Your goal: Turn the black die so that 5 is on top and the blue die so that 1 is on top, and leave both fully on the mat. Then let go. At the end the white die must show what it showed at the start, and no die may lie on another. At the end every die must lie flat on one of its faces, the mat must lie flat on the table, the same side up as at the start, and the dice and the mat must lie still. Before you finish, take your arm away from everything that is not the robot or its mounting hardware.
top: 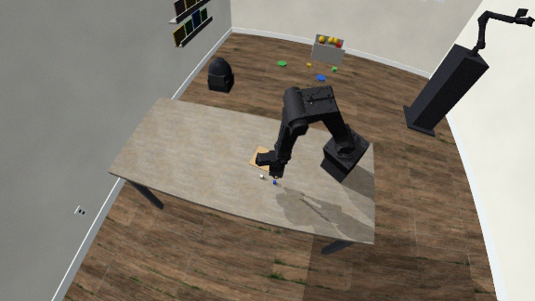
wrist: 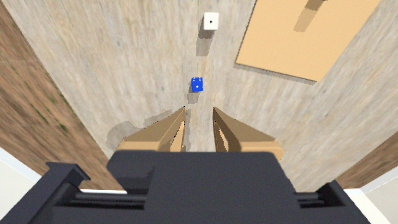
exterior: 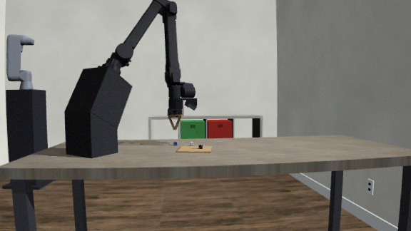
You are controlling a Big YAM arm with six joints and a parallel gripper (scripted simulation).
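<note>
Now: hand 80 mm above the blue die. Also, from my hand: black die: 130 mm to the right, 120 mm ahead, 70 mm below; white die: 80 mm below, 80 mm ahead, 10 mm to the right; tan mat: 130 mm to the right, 100 mm ahead, 80 mm below.
</note>
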